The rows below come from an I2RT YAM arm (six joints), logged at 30 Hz.
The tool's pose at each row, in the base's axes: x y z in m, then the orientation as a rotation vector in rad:
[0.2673 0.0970 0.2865 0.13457 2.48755 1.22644]
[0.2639 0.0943 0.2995 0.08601 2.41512 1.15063]
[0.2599 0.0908 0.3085 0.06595 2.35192 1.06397]
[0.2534 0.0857 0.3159 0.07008 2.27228 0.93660]
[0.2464 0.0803 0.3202 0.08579 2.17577 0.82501]
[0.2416 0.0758 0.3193 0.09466 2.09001 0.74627]
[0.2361 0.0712 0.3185 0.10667 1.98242 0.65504]
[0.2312 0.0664 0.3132 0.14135 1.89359 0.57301]
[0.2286 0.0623 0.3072 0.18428 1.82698 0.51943]
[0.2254 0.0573 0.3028 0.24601 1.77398 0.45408]
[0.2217 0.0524 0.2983 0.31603 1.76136 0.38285]
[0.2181 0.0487 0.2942 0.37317 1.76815 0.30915]
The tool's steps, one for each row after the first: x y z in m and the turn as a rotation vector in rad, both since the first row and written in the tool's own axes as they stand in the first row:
[-0.0011 0.0088 -0.0105 0.01508 -0.07471 -0.07701]
[-0.0007 0.0139 -0.0196 0.04538 -0.15260 -0.13655]
[0.0020 0.0170 -0.0298 0.10239 -0.26442 -0.19729]
[0.0060 0.0176 -0.0388 0.14820 -0.38749 -0.25005]
[0.0096 0.0145 -0.0434 0.17609 -0.48827 -0.29399]
[0.0139 0.0114 -0.0484 0.20785 -0.61240 -0.34555]
[0.0187 0.0046 -0.0508 0.24488 -0.72468 -0.36976]
[0.0218 -0.0024 -0.0515 0.27040 -0.81193 -0.37073]
[0.0248 -0.0087 -0.0539 0.31436 -0.89549 -0.35322]
[0.0283 -0.0150 -0.0564 0.37981 -0.94488 -0.31587]
[0.0319 -0.0202 -0.0582 0.45249 -0.97084 -0.28259]

